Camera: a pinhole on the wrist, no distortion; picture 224 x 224 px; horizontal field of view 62.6 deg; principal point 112.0 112.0 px. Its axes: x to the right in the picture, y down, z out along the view. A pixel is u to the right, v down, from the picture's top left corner.
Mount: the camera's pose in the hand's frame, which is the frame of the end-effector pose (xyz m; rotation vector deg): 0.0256 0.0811 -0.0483 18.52 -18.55 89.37
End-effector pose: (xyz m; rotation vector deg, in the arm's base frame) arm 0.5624 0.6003 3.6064 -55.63 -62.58 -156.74
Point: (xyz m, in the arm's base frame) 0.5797 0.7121 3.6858
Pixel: 81 89
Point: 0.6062 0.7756 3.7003
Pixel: 86 96
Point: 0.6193 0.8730 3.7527
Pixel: 95 82
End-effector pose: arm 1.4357 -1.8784 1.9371 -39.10 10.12 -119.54
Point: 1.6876 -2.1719 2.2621
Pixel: outside the picture
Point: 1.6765 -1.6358 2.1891
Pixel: 129 206
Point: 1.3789 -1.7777 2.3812
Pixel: 55 78
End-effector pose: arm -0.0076 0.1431 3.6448 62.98 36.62 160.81
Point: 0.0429 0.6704 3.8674
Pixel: 26 54
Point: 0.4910 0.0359 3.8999
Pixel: outside the picture
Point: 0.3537 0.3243 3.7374
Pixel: 115 194
